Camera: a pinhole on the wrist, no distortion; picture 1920 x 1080 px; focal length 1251.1 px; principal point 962.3 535.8 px. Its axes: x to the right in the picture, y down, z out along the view. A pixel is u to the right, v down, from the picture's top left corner.
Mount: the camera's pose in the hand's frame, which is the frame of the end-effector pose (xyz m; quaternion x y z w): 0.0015 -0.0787 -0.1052 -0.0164 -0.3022 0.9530 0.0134
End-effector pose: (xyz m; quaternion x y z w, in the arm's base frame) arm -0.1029 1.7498 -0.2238 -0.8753 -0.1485 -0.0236 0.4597
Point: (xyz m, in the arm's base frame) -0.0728 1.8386 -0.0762
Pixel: 98 655
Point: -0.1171 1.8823 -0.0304
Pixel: 527 1002
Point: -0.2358 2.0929 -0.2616
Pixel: 1084 79
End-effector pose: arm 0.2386 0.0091 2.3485 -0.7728 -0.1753 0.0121 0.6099
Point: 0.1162 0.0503 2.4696
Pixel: 1541 392
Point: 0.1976 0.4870 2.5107
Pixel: 612 161
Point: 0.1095 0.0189 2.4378
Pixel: outside the picture
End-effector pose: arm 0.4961 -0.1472 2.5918 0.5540 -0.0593 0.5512 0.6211
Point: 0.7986 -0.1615 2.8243
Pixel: outside the picture
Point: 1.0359 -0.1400 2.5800
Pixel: 403 658
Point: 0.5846 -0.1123 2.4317
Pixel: 1532 996
